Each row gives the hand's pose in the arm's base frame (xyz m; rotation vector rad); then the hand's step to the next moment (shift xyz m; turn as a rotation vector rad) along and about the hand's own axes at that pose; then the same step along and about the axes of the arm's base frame.
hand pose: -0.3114 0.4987 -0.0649 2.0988 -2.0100 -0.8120
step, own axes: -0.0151 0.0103 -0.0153 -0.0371 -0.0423 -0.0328
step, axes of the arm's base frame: -0.0018 0.0092 0.0219 0.0536 0.0312 0.0198
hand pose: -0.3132 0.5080 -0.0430 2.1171 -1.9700 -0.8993
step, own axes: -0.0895 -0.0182 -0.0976 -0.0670 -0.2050 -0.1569
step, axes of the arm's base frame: 0.0652 0.0570 0.1018 0.2567 0.0457 0.0560
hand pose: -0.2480 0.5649 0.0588 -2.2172 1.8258 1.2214
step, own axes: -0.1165 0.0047 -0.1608 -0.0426 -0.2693 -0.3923
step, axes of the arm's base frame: 0.0824 0.0184 0.1798 0.4390 -0.0653 0.1769
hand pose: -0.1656 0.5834 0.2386 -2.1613 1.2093 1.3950
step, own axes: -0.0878 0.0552 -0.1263 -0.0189 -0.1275 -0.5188
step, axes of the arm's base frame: 0.0181 -0.0702 0.1465 0.4093 -0.2421 0.2441
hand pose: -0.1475 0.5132 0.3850 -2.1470 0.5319 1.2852
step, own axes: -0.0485 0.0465 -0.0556 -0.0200 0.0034 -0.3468
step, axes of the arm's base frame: -0.0133 -0.0694 0.0511 0.2174 -0.2285 0.1457
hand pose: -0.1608 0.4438 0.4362 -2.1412 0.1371 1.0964
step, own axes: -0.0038 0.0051 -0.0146 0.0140 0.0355 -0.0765
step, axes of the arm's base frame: 0.0053 -0.0139 0.0056 0.0460 -0.0721 -0.0006
